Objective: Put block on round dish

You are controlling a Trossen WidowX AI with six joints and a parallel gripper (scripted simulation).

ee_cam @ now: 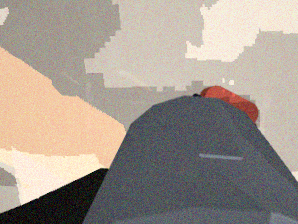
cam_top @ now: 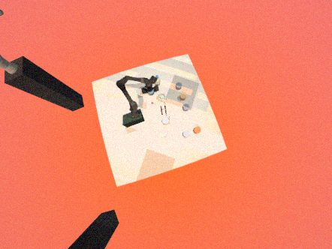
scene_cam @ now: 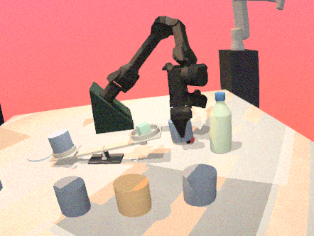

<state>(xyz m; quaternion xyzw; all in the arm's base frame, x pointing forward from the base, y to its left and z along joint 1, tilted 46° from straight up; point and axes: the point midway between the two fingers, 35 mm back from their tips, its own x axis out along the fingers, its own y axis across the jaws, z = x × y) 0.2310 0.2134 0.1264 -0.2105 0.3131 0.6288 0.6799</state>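
Now: the red toy car 10 mm below my gripper tip. Also, from my gripper tip: pale green bottle (110 mm ahead, 90 mm to the left, 90 mm above); balance beam (240 mm to the right, 70 mm ahead); pale green block (120 mm to the right, 90 mm ahead, 60 mm above).
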